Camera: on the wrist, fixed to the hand. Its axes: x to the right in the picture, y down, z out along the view.
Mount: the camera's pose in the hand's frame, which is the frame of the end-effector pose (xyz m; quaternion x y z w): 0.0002 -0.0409 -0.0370 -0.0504 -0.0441 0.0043 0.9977
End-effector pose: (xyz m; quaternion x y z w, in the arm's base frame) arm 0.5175 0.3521 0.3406 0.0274 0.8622 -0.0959 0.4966
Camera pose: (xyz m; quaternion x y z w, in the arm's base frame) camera 0.4801 0.3191 0.3641 0.0018 0.8431 -0.0513 0.5353
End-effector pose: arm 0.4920 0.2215 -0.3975 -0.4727 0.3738 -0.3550 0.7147
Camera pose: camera 0.4536 0.1938 -0.3692 -0.5217 0.3614 -0.3114 0.7073
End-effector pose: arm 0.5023 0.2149 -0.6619 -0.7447 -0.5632 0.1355 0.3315
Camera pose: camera 0.4930 0.2084 -0.6079 -0.7562 -0.5802 0.1411 0.2678
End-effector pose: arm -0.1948 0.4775 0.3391 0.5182 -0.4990 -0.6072 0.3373
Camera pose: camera -0.1547 0.4791 0.3013 0.4711 -0.4844 -0.6524 0.3433
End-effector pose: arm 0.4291 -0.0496 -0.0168 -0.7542 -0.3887 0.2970 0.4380
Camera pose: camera 0.4450 -0.0525 0.0359 -0.7632 -0.4189 0.3119 0.3806
